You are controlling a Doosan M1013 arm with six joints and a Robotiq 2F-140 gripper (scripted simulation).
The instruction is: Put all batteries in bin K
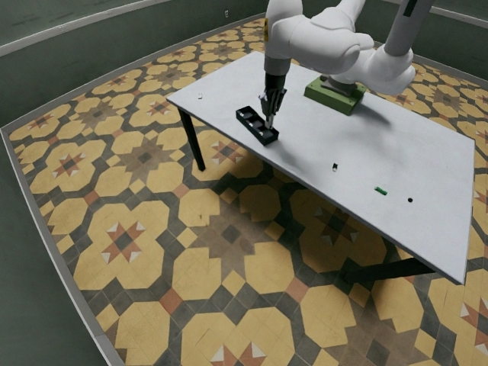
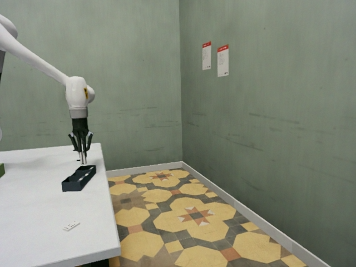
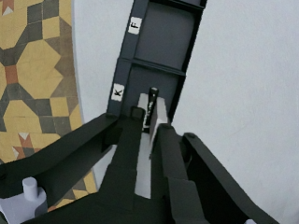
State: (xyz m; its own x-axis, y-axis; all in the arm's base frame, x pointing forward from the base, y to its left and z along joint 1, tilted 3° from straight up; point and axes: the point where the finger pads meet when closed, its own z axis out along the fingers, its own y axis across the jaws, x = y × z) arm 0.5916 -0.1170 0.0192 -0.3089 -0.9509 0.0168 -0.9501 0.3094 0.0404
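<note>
My gripper is now 54 cm to the right of the green piece, 9 cm above it and 4 cm past it. Also, from my hand: white flat piece (52 cm to the right, 10 cm below, 4 cm behind); then black bin tray (8 cm to the right, 8 cm below, 2 cm behind).
</note>
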